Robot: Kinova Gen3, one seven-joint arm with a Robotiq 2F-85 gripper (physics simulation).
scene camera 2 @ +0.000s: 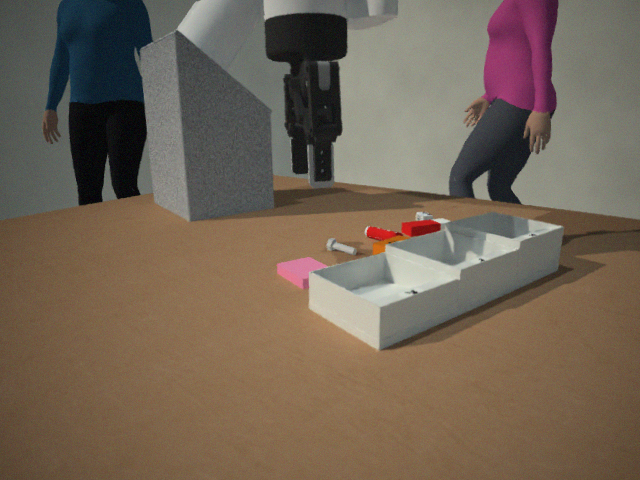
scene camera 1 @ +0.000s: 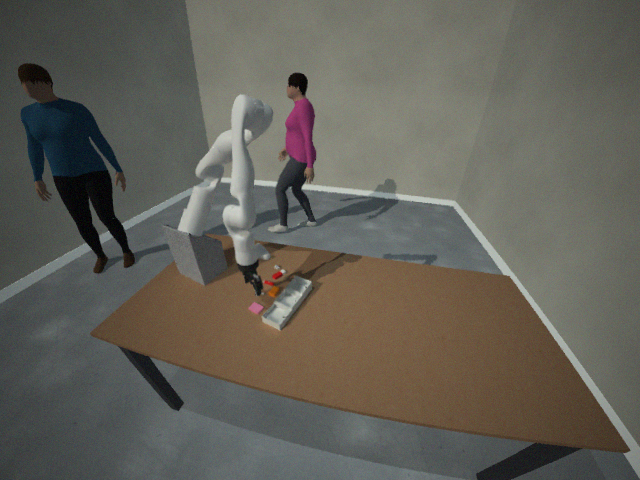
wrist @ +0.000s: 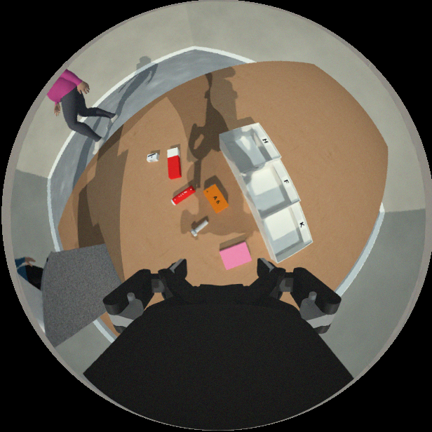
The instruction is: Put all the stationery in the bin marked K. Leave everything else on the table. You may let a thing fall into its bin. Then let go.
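Bin K is the end compartment of a white three-part tray; its visible inside is empty. On the table lie a pink pad beside bin K, a red block with a white end that looks like an eraser, and a small white piece, perhaps a sharpener. My gripper is open and empty, above the table; in the wrist view the pink pad shows just beyond and between the fingertips.
An orange block marked A6, a red cylinder and a grey bolt lie on the table. Bins F and H adjoin bin K. Two people stand beyond the table.
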